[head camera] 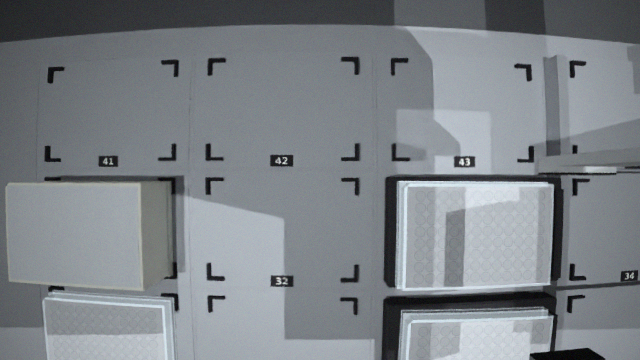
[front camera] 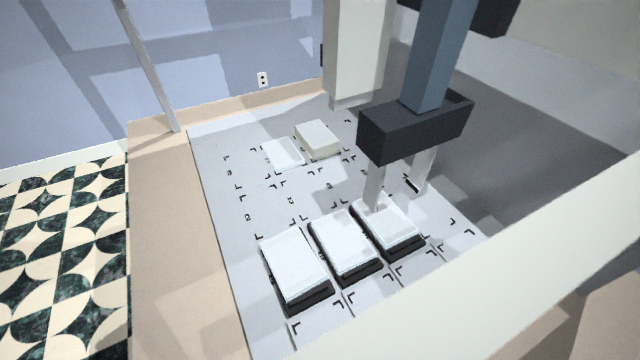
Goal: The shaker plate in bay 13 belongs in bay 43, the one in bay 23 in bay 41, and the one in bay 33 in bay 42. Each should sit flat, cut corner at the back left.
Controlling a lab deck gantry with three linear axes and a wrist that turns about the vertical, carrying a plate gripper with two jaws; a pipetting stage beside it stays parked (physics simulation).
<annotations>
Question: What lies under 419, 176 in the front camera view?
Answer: My gripper.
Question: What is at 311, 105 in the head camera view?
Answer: A bay 42.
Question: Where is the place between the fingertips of my gripper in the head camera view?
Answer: At 566, 265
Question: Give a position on a bay 42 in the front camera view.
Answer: At 394, 175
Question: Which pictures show the cream box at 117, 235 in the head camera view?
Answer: The head camera view and the front camera view: all of them.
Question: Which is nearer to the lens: the clear shaker plate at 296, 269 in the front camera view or the cream box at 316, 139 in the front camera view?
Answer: The clear shaker plate.
</annotations>
